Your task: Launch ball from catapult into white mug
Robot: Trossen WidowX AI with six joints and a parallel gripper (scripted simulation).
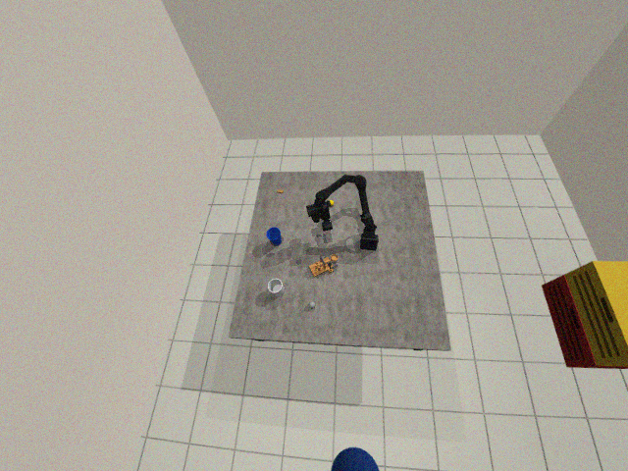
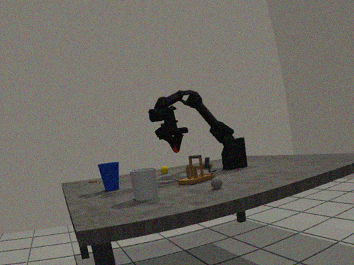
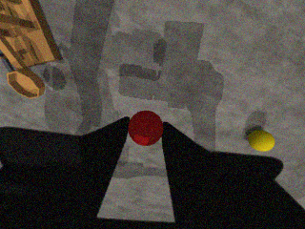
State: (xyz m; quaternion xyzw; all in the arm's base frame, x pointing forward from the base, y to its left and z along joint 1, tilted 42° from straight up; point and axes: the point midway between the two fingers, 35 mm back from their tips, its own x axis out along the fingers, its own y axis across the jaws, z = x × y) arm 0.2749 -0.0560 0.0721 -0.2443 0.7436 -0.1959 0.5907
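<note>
The wooden catapult is 240 mm to the left of my gripper tip, 80 mm below it and 10 mm ahead of it. Round my gripper tip: blue cup: 360 mm ahead, 100 mm below, 50 mm to the left; then yellow ball: 250 mm to the right, 110 mm below, 30 mm behind; then red ball: 10 mm above.
</note>
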